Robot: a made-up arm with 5 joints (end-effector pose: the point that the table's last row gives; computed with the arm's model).
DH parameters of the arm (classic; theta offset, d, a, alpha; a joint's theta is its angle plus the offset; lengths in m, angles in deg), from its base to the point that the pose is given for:
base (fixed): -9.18 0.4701 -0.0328 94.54
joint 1: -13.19 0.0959 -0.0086 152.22
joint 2: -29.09 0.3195 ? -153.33
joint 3: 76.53 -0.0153 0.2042 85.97
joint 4: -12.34 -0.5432 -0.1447 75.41
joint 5: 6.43 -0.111 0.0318 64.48
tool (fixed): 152.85 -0.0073 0 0
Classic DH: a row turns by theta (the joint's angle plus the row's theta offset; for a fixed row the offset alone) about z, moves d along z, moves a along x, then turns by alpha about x.
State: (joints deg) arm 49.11 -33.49 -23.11 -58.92 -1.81
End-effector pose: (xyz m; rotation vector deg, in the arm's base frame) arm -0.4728 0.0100 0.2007 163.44 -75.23 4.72
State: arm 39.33 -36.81 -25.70 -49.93 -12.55
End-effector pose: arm -0.5007 -0.0075 0.2610 164.99 -54.64 -4.88
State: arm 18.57 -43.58 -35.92 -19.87 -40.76
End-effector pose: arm -0.5318 -0.0281 0.4086 174.74 -1.83 -26.67
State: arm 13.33 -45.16 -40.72 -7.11 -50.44
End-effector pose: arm -0.5357 -0.0191 0.4535 -172.14 -13.29 31.49
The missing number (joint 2, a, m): 0.103
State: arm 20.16 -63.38 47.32 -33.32 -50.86
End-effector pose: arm 0.2402 -0.0521 -0.0836 -119.95 -27.04 -124.57
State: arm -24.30 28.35 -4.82 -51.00 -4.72
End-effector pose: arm -0.1543 0.0870 0.9188 76.41 -61.32 -132.99
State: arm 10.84 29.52 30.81 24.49 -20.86
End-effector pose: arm -0.4872 0.2569 0.2538 -106.69 2.03 46.86
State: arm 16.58 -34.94 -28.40 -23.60 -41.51
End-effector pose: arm -0.5304 -0.0178 0.4225 174.85 -5.28 -28.63
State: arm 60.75 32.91 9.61 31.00 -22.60
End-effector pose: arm -0.2969 0.2697 0.1253 -113.33 -15.16 18.21
